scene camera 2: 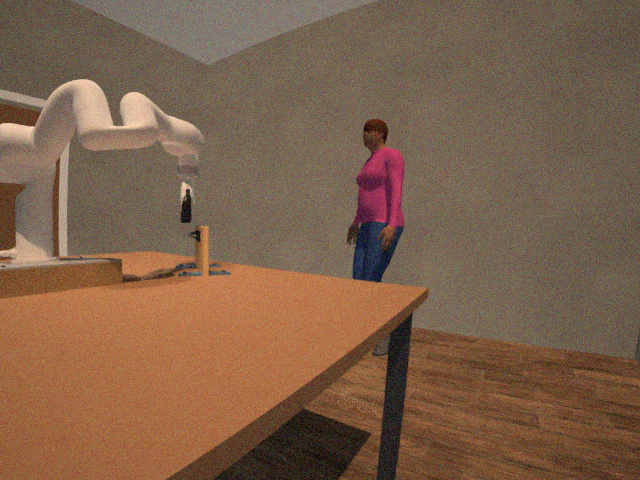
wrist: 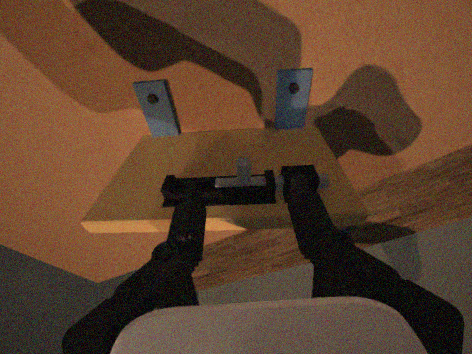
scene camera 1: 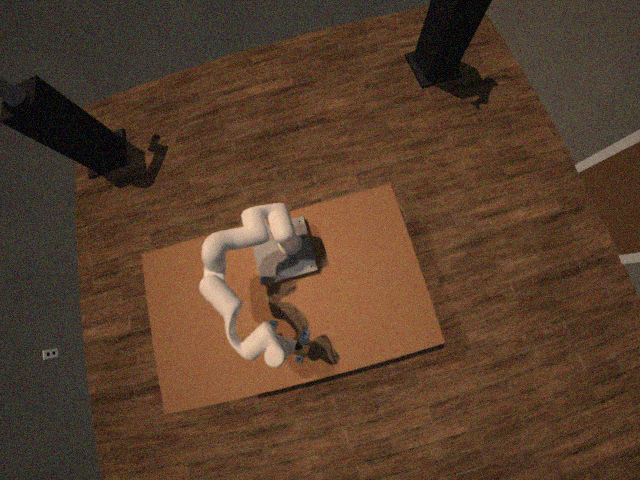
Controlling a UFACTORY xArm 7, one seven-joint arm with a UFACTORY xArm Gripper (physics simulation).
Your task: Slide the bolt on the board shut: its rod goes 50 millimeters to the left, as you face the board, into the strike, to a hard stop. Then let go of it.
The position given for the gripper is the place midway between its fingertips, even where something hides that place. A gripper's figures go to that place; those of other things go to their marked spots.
Scene:
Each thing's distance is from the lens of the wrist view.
gripper [wrist: 245,193]: 13 cm
wooden board [wrist: 132,201]: 22 cm

